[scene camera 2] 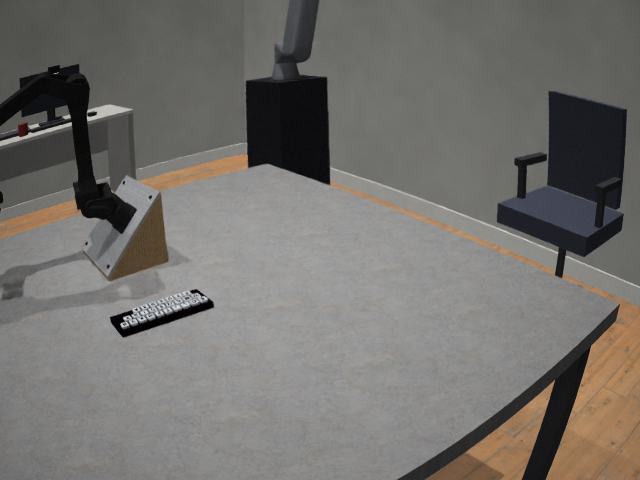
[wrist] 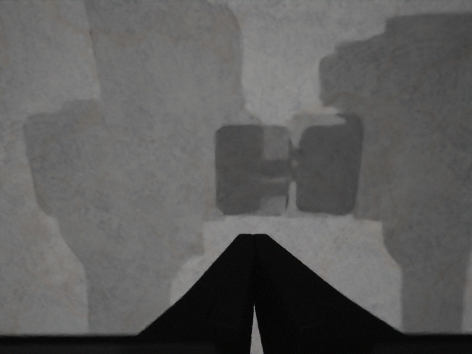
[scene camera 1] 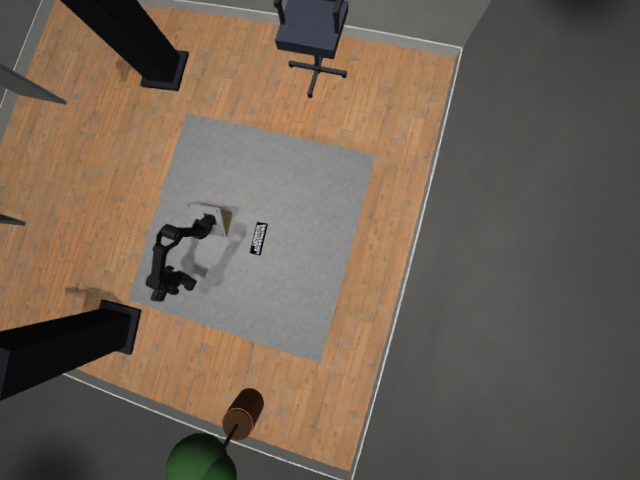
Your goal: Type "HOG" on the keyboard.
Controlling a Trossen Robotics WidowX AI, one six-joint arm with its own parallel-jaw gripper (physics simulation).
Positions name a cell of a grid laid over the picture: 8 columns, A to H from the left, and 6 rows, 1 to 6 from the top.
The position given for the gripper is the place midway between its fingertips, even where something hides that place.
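Gripper (wrist: E5). Black keyboard (scene camera 2: B5).
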